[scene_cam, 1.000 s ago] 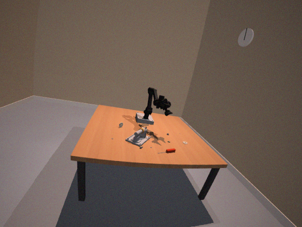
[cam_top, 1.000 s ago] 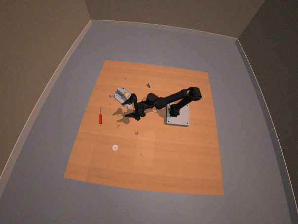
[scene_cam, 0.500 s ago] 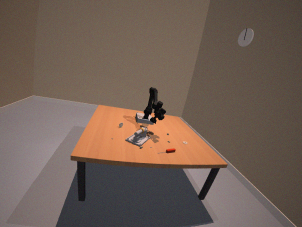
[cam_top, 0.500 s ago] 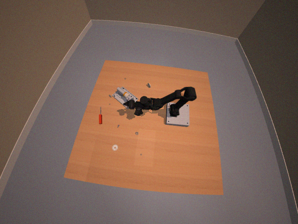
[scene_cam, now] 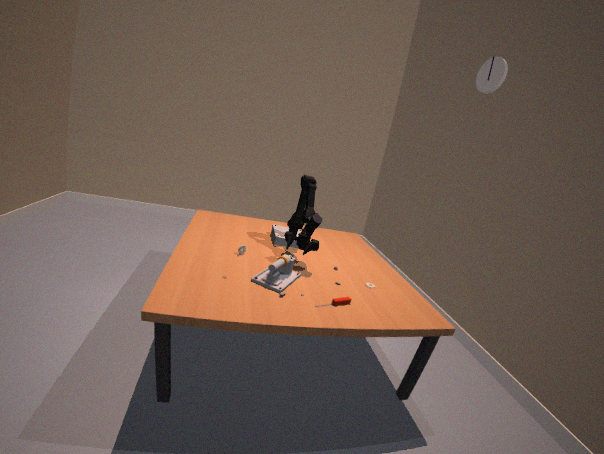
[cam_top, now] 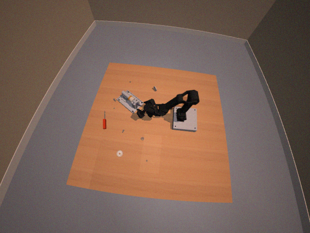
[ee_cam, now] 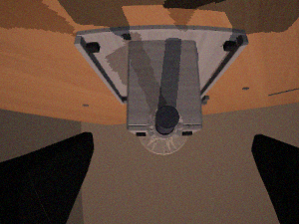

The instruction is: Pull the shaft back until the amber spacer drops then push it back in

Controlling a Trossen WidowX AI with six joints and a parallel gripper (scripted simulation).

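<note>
Right now my gripper tip is 7 cm short of the shaft, 4 cm to the left of it and 2 cm above it. From my gripper tip the other things lie so: grey support block (13 cm ahead, 8 cm to the right, 5 cm below); amber spacer (11 cm ahead, 7 cm to the right, 2 cm below).
</note>
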